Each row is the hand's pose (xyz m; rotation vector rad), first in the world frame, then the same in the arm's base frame.
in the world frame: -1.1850 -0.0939 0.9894 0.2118 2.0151 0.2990
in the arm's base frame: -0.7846 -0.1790 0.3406 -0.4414 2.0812 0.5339
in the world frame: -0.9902 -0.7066 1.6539 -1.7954 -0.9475 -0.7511
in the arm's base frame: -0.2937 -0.5094 1.0511 -1.5095 -1.4195 -0.3140
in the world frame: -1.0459 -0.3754 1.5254 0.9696 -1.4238 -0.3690
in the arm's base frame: -0.5185 -0.2773 0.8932 1.2161 -1.0708 0.1195
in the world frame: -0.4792 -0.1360 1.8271 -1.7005 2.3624 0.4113
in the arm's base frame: -0.1721 0.2618 1.1358 -2.4278 1.9112 0.3869
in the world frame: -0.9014 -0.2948 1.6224 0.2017 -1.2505 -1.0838
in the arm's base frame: -0.4409 -0.1212 0.9730 0.4237 -1.1293 -0.5209
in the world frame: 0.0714 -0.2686 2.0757 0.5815 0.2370 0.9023
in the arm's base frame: 0.3616 0.4751 1.3640 0.4230 0.4914 1.4197
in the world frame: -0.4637 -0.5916 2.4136 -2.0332 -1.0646 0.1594
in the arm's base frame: 0.0834 -0.0425 1.7633 -1.7667 -1.6241 0.5490
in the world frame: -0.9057 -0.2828 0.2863 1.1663 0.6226 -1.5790
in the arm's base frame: -0.4437 -0.2689 -0.3549 0.7881 0.7887 -1.1272
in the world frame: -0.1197 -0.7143 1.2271 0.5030 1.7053 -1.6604
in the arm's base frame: 0.4458 -0.0987 0.5773 -0.0655 1.5689 -1.3358
